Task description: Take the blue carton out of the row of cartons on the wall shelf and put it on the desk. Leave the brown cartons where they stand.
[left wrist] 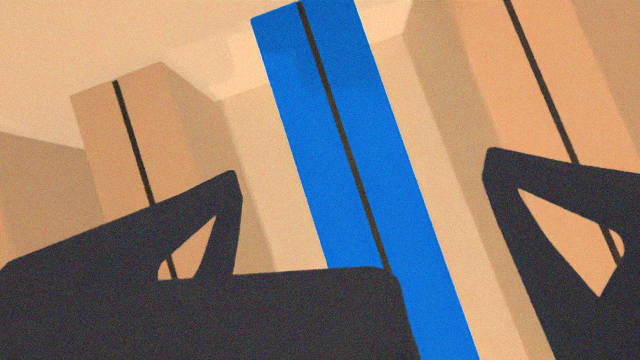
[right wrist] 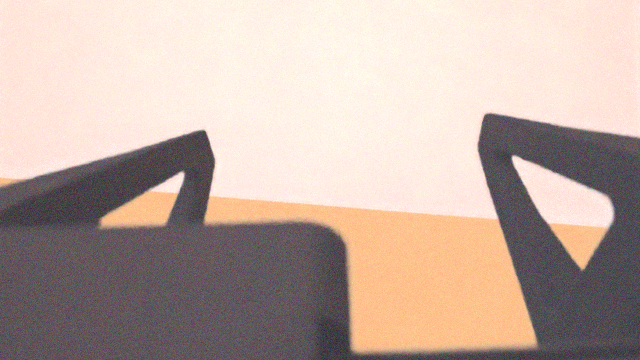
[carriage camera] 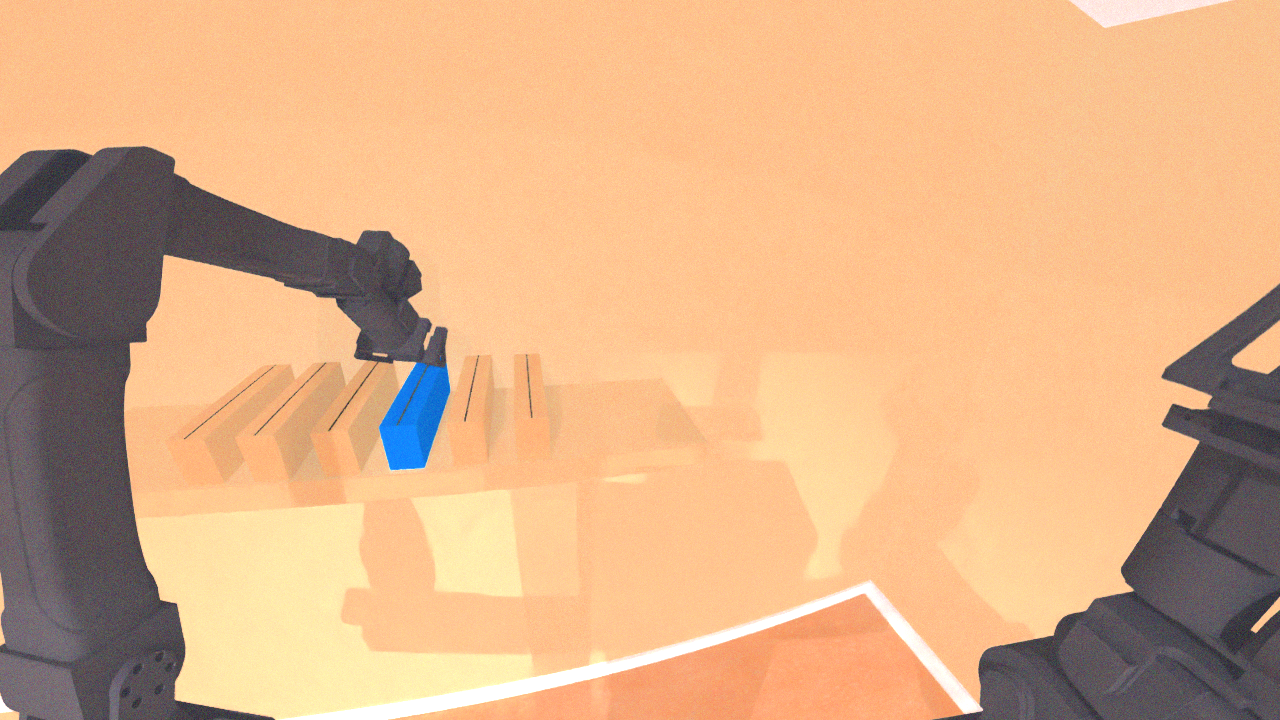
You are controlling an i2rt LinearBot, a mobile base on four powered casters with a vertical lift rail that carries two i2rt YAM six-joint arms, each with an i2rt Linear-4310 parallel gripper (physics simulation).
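Places are measured from the left arm's base along level axes (x right, y ahead, z up), in millimetres.
Pixels of known places: left gripper, fingertip midpoint: (left wrist: 358, 173) (carriage camera: 418, 362); right gripper, fingertip midpoint: (right wrist: 342, 137).
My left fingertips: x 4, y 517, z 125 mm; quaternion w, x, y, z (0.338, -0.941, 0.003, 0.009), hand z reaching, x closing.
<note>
For each thing: its top centre in the pictures, then the offset to it from my left fingertips. Level surfaces: height alone.
- blue carton at its top centre: (left wrist: 379, 243) (carriage camera: 417, 385) dx +8, dy -30, dz -30 mm
- wall shelf at its surface level: dz -110 mm
- desk at its surface level: dz -1475 mm
- nearest brown carton at its top centre: (left wrist: 186, 318) (carriage camera: 357, 389) dx -85, dy -59, dz -30 mm
The blue carton (carriage camera: 414, 413) (left wrist: 345, 140) stands upright in the row on the wall shelf (carriage camera: 626, 416), with brown cartons on both sides. My left gripper (carriage camera: 411, 354) (left wrist: 358, 173) is open and empty above the far end of the blue carton. In the left wrist view its fingertips show on either side of the carton, with gaps between. Part of the carton is hidden by the gripper body. My right gripper (carriage camera: 1168, 394) (right wrist: 342, 137) is open and empty, far to the right of the shelf. The desk (carriage camera: 859, 644) shows partly at the bottom, with a white edge.
A brown carton (carriage camera: 471, 416) (left wrist: 545, 75) stands close to the right of the blue one, and another brown carton (carriage camera: 530, 402) farther right. On the left the nearest brown carton (carriage camera: 344, 443) (left wrist: 145, 120) stands beside several more. The wall (carriage camera: 805, 179) rises behind the shelf.
</note>
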